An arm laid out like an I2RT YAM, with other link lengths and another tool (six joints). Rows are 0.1 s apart.
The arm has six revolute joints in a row. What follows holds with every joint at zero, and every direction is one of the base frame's. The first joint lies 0.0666 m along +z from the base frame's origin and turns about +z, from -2.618 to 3.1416 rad. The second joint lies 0.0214 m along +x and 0.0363 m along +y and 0.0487 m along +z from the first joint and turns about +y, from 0 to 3.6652 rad. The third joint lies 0.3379 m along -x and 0.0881 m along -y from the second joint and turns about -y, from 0 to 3.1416 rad. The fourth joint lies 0.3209 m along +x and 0.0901 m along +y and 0.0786 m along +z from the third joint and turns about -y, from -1.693 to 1.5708 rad. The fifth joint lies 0.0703 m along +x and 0.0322 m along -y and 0.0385 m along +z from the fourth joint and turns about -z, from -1.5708 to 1.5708 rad. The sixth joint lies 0.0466 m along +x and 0.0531 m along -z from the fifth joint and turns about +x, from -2.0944 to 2.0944 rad. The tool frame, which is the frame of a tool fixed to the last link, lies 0.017 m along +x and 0.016 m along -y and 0.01 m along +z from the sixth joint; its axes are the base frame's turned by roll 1.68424, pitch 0.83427 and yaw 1.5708 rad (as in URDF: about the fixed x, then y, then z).
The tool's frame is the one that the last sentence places.
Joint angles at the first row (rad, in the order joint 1, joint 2, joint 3, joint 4, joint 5, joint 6):
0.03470 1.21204 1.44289 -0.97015 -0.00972 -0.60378
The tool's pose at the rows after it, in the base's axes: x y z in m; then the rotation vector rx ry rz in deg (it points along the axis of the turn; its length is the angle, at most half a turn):
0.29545 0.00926 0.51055 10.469 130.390 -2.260
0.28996 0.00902 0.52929 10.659 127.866 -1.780
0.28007 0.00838 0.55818 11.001 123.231 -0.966
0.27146 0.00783 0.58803 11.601 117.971 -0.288
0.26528 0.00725 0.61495 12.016 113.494 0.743
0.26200 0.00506 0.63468 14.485 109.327 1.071
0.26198 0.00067 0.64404 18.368 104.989 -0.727
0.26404 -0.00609 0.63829 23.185 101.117 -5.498
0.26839 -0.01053 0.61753 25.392 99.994 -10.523
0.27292 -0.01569 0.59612 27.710 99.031 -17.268
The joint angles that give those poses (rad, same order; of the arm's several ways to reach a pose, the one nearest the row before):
0.03784 1.21637 1.49122 -0.97652 0.00540 -0.59296
0.03784 1.21458 1.53982 -0.98249 0.00505 -0.58984
0.03717 1.20883 1.60979 -0.97680 0.00487 -0.58462
0.03835 1.21097 1.68544 -0.95856 0.01132 -0.57636
0.03707 1.22406 1.76396 -0.94514 0.00904 -0.56782
0.03709 1.23601 1.81836 -0.91775 0.03399 -0.53881
0.03795 1.23463 1.82223 -0.85807 0.10042 -0.51265
0.03829 1.21144 1.75785 -0.77095 0.21113 -0.50471
0.03794 1.17778 1.65096 -0.69377 0.29306 -0.52663
0.03781 1.15235 1.55314 -0.62379 0.39586 -0.56223

